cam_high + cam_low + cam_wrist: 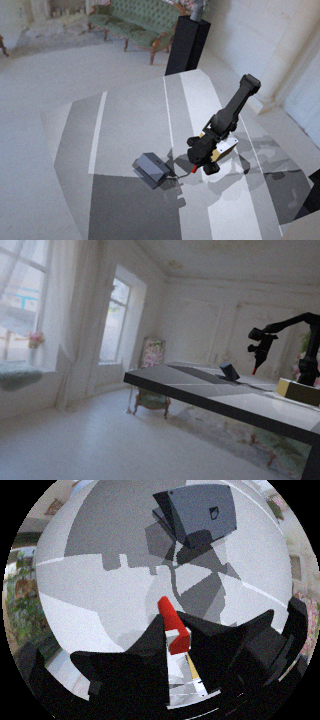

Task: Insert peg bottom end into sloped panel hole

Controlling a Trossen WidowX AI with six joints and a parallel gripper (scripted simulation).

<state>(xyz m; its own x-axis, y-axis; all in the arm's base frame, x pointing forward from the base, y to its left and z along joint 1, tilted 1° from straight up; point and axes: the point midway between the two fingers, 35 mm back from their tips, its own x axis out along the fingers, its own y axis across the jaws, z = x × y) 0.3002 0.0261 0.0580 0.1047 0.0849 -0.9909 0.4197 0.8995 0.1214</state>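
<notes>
Right now my gripper tip is 140 mm to the left of the panel, 100 mm short of it and 70 mm above it. From my gripper tip the other things lie so: red peg: 20 mm above.
</notes>
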